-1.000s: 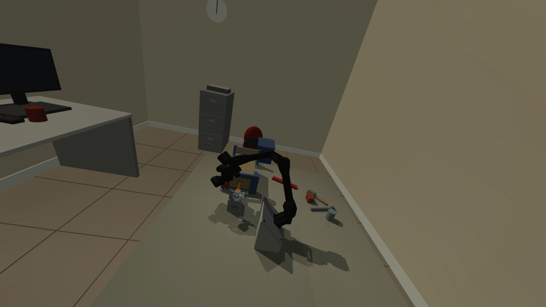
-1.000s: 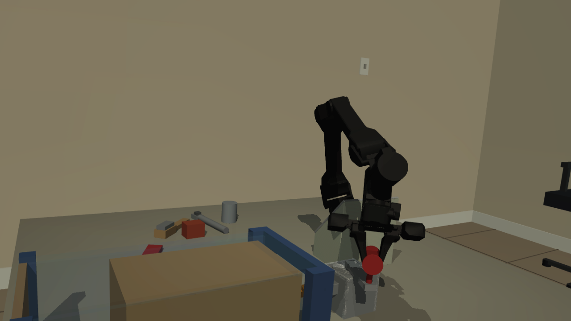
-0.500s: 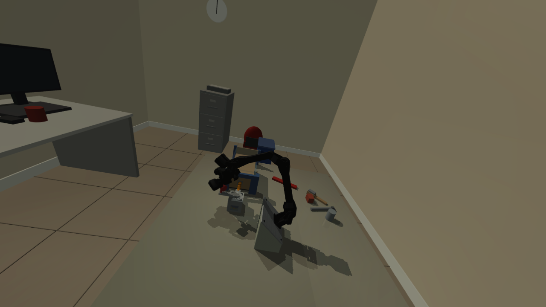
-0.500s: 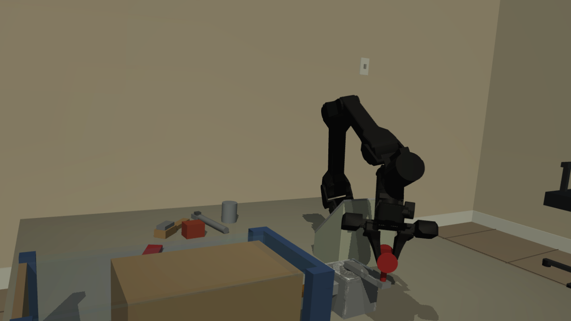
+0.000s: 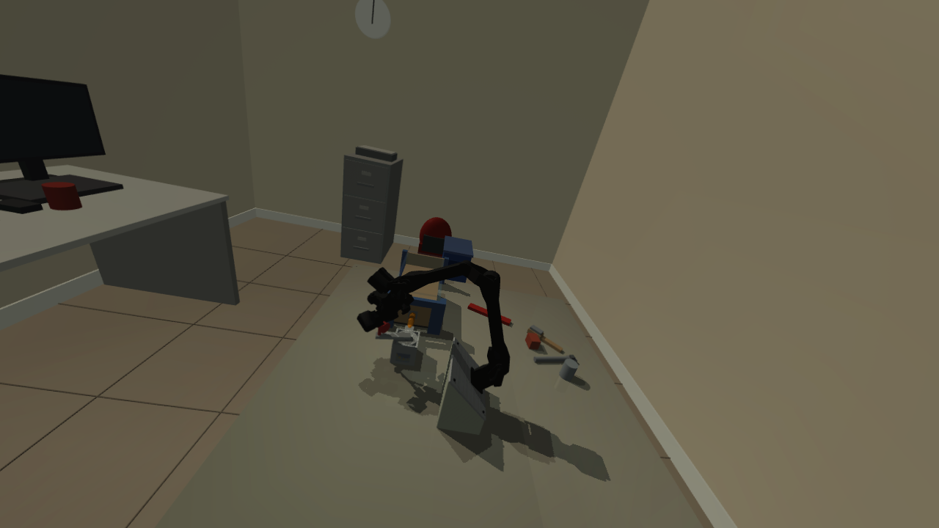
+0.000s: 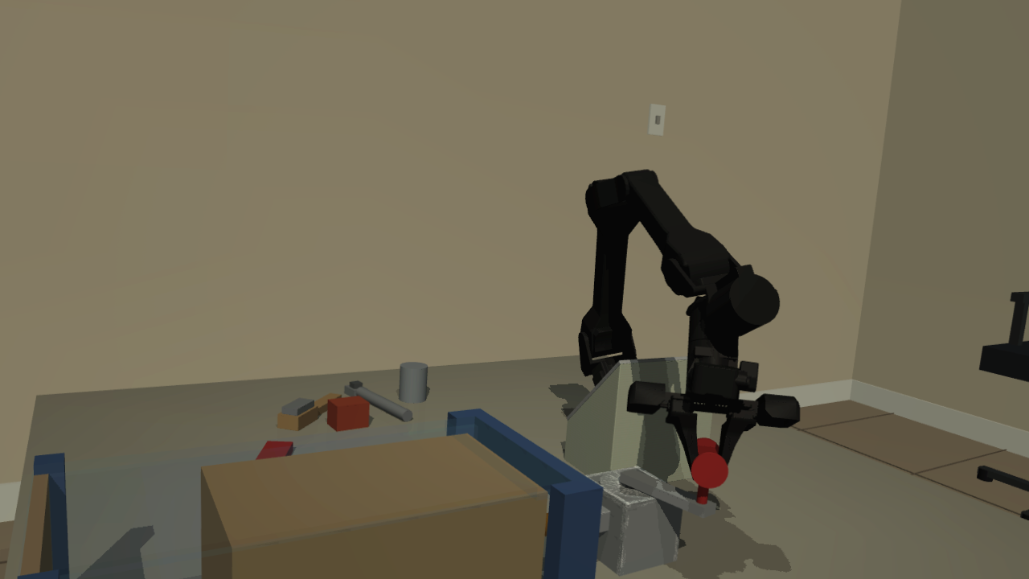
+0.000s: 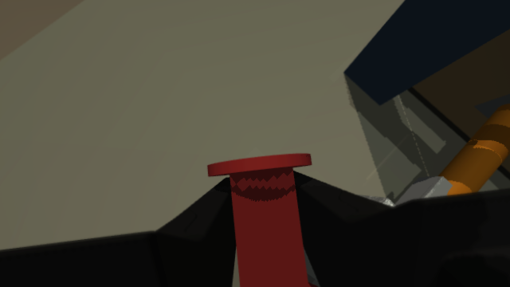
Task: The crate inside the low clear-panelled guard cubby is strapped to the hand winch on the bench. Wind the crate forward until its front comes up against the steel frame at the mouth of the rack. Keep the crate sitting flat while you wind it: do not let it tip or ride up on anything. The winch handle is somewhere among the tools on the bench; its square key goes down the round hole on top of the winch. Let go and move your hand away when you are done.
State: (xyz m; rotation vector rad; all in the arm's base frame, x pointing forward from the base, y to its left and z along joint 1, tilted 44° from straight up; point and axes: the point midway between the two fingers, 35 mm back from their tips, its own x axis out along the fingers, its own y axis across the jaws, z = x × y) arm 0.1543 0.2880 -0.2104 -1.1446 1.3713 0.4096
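The winch handle is 50 mm to the right of my gripper tip and 30 mm below it. The rest, counted from my gripper tip: clear-panelled cubby: 420 mm ahead, 100 mm to the right, 20 mm below; grey winch: 120 mm to the right, 100 mm below; red knob: 20 mm to the right, 10 mm behind.
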